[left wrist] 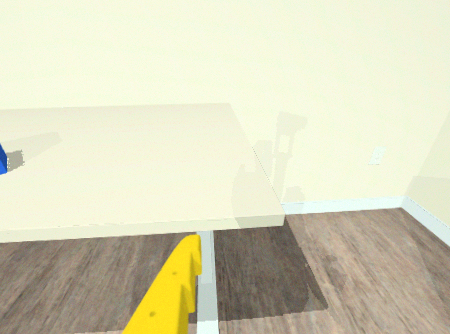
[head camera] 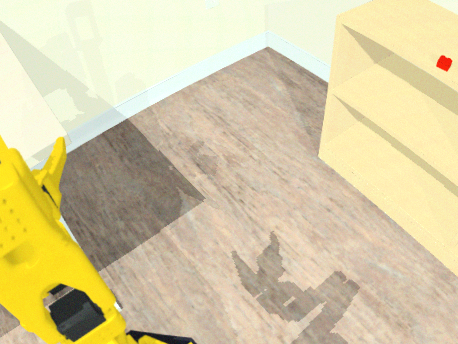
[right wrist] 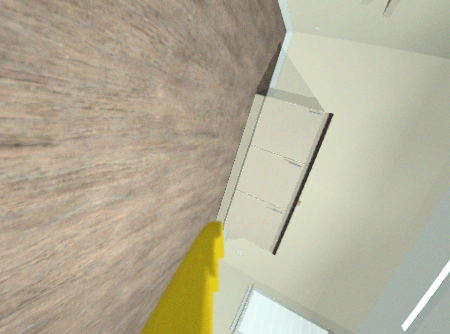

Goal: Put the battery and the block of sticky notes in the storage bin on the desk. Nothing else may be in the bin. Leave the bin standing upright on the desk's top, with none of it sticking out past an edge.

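Places are measured from the left arm's base along level axes (x ahead, y right, z down), in metres.
Pixels of known places: left hand, tool point: (left wrist: 200, 249); right hand, tool point: (right wrist: 222, 234).
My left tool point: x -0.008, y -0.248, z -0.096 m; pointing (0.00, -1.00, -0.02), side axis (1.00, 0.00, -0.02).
Ahead of a thing's pixels: the offset from my left tool point to its top centre. "pt": to the spot under its first point. Level surfaces: height alone.
A sliver of the blue storage bin @(pt dx -0.404, dy -0.351, dz +0.132 m) (left wrist: 2, 162) stands on the pale desk @(dz +0.151 m) (left wrist: 150, 175) (head camera: 25, 100) at the left edge of the left wrist view; its inside is not visible. My left gripper (left wrist: 195, 245) is open and empty, in front of and apart from the desk's near edge; one notched jaw shows there, and part of the arm shows at the left of the head view. My right gripper (right wrist: 216, 232) is open and empty, with one jaw in view. I cannot make out the battery or the sticky notes for certain.
A wooden shelf unit (head camera: 380, 15) stands at the right of the head view, with a small red object @(dx +0.944, dy +0.090, dz +0.237 m) (head camera: 444, 63) on top. In the right wrist view, a low cabinet (right wrist: 280, 150) appears tilted, with a tiny yellow thing (right wrist: 299, 203) at its dark top.
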